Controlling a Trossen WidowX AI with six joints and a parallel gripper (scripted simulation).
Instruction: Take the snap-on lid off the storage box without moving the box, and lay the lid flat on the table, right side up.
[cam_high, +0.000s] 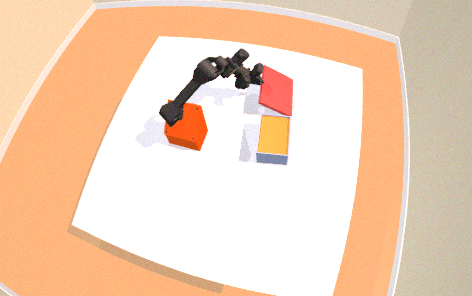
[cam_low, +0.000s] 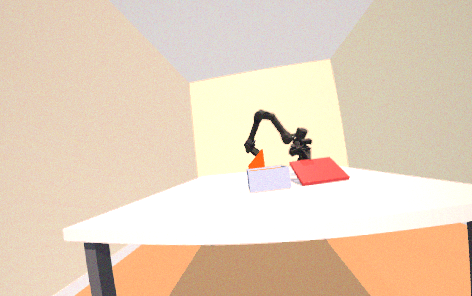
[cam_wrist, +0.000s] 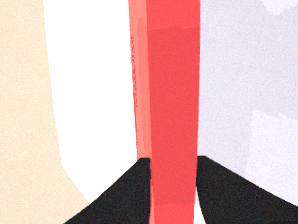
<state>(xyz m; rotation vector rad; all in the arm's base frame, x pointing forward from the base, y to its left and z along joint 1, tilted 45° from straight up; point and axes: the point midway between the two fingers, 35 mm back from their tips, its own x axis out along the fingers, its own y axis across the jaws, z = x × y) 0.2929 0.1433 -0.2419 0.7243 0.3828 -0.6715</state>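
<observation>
The red lid is 70 mm ahead of my gripper tip, 10 mm to the left of it and 40 mm below it. Also, from my gripper tip: storage box 100 mm ahead, 260 mm to the right, 50 mm below.
</observation>
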